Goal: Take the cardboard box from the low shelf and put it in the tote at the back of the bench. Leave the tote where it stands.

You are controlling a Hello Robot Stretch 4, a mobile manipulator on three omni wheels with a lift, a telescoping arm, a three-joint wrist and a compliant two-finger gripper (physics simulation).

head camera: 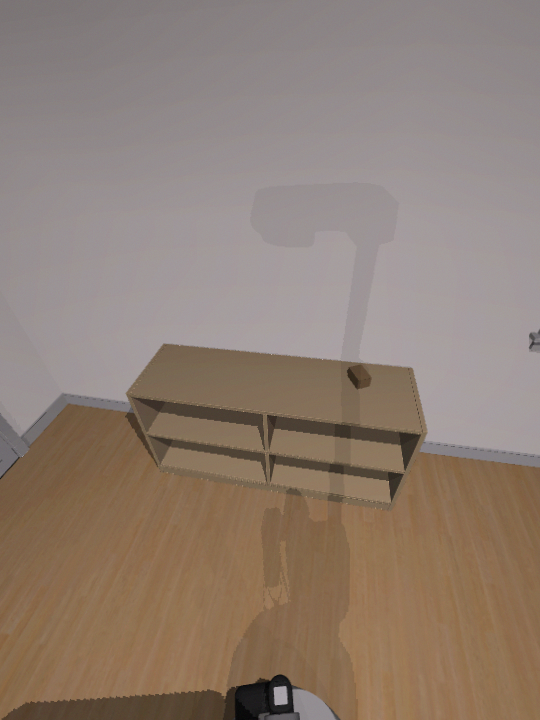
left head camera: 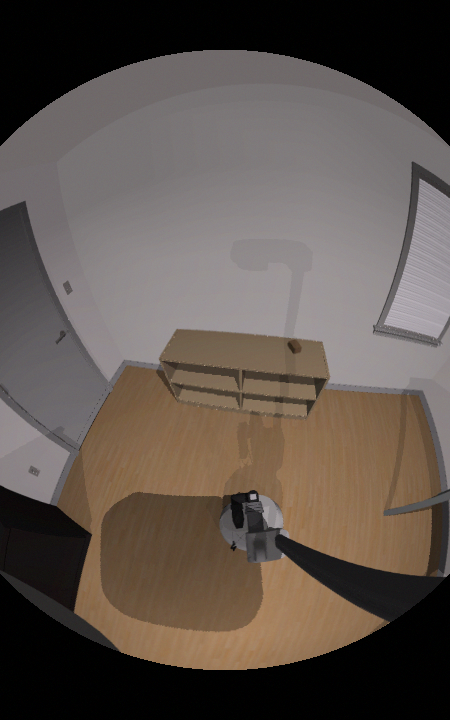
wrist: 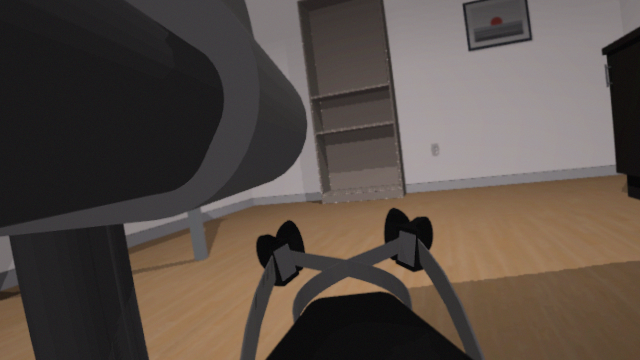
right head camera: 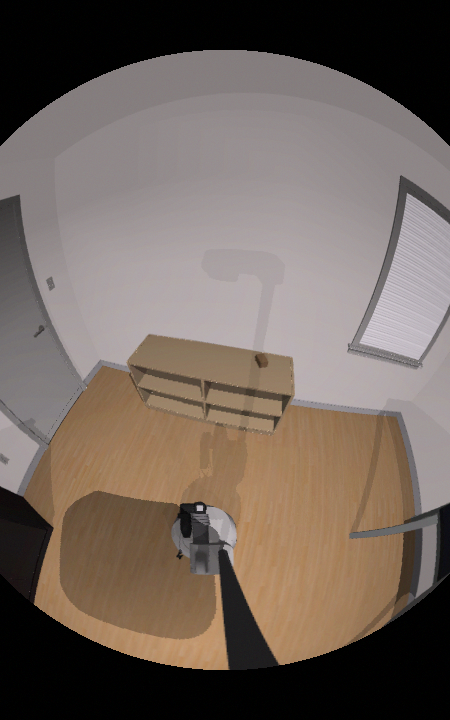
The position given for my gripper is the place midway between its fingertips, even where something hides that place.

Note:
In view: my gripper (wrist: 343, 234), a low shelf unit (head camera: 295, 425) and a black bench (wrist: 195, 220).
The low shelf unit is seen too in the left head camera view (left head camera: 256, 374) and in the right head camera view (right head camera: 222, 385).

